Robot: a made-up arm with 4 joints.
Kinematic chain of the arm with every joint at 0, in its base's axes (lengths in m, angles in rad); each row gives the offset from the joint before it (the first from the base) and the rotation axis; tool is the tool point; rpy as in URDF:
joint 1: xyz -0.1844 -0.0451 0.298 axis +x
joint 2: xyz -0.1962 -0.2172 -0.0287 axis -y
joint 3: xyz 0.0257 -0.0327 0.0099 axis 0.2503 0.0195 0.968
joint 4: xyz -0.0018 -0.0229 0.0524 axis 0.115 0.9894 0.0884
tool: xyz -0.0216 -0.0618 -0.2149 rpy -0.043 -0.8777 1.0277
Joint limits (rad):
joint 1: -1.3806..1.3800
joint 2: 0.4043..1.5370
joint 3: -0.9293..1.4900
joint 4: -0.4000..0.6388
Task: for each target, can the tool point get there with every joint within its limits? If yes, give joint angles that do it. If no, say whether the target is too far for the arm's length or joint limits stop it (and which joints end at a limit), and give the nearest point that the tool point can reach.
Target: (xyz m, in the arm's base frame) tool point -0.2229 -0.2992 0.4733
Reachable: yes | joints -0.9701 0.7919 1.2208 0.1292
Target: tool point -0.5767 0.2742 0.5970
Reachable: no: joint limits stop it (at a limit: joint 1, joint 2, joint 4) | nearest point -0.2236 -0.0074 0.5575 | short by 0.453 m
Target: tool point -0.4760 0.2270 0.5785
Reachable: no: joint limits stop it (at a limit: joint 1, joint 2, joint 4) | nearest point -0.2236 -0.0067 0.5520 | short by 0.345 m
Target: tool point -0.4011 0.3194 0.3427
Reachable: no: joint limits stop it (at a limit: joint 1, joint 3, joint 4) | nearest point -0.3912 0.1075 0.0582 | short by 0.355 m
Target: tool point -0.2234 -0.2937 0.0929
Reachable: yes | joints 0.3382 0.6500 0.4894 -0.1946
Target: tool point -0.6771 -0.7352 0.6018
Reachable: no: too far | nearest point -0.4235 -0.4033 0.4557 | short by 0.442 m
